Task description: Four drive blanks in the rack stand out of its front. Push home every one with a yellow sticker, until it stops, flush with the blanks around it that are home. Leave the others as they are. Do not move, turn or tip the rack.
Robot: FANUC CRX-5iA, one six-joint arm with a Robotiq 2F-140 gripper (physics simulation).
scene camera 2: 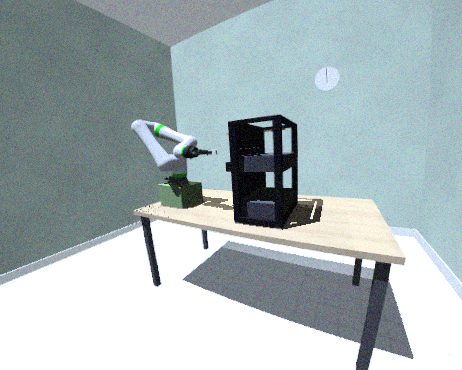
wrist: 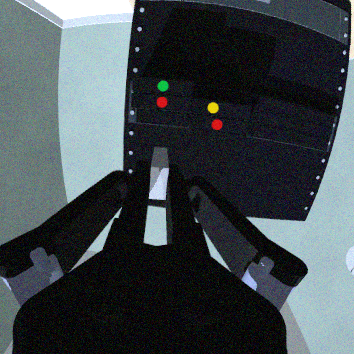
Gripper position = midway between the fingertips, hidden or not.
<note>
In view: my gripper (wrist: 159, 158) and a black rack (scene camera 2: 248, 167).
The black rack shows as well in the wrist view (wrist: 249, 102).
</note>
